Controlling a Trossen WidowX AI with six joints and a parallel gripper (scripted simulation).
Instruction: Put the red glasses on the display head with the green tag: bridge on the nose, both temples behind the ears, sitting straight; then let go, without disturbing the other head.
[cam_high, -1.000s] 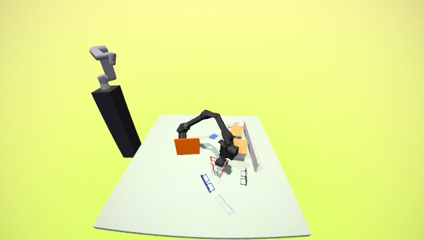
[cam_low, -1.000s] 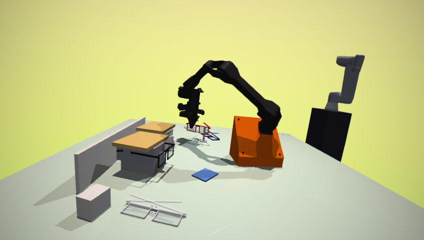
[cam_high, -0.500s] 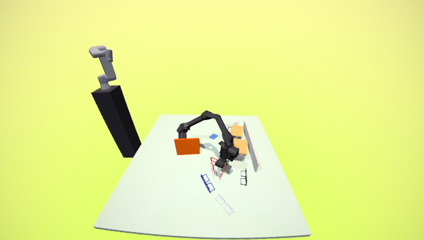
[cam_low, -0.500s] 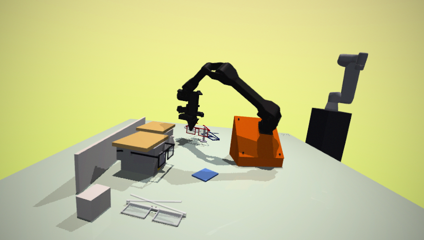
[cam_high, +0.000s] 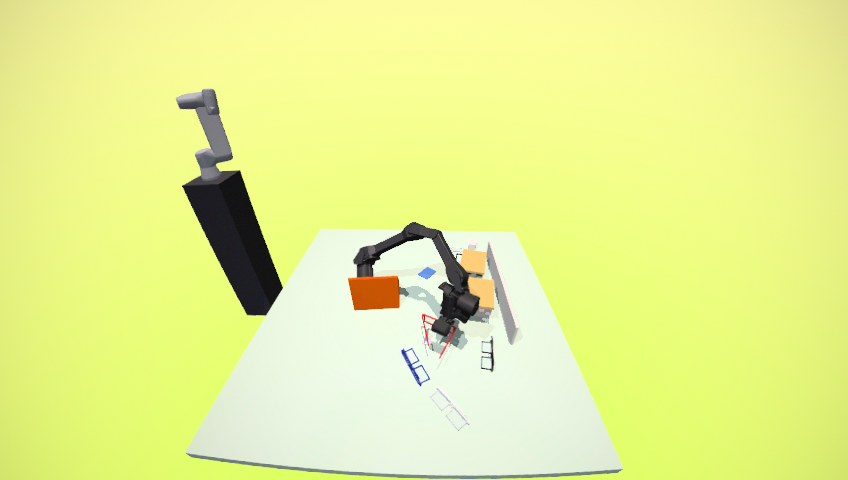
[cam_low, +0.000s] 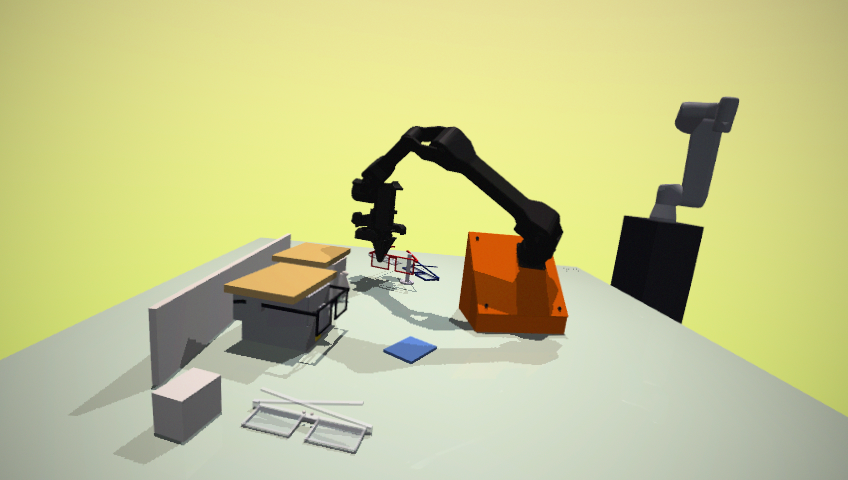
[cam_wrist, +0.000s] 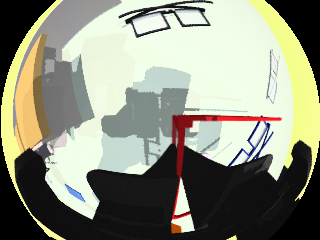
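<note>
My gripper tip is now 8 cm past the small post, 2 cm to the left of it and 3 cm above it. From my gripper tip the other things lie so: blue pad 6 cm behind, 40 cm to the left, 6 cm below.
</note>
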